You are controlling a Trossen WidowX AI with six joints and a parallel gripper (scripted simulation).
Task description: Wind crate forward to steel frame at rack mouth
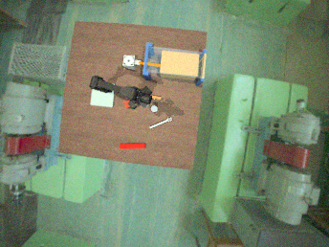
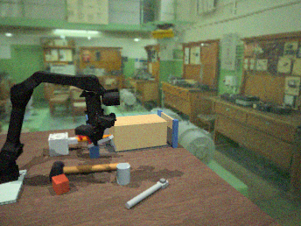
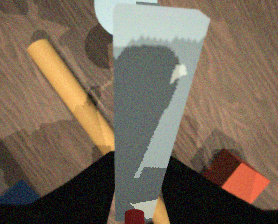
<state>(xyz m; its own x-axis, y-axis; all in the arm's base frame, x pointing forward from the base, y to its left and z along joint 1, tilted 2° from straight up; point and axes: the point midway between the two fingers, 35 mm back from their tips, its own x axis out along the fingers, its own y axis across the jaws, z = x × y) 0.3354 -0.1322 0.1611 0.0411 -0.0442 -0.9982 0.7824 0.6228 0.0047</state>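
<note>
Now: the red knob 40 mm to the left of my gripper tip, 30 mm behind it and 30 mm above it. The rest, counted from my gripper tip: winch handle 20 mm above; winch 340 mm to the left, 130 mm behind, 120 mm below; blue steel frame 320 mm to the left, 50 mm ahead, 40 mm below.
</note>
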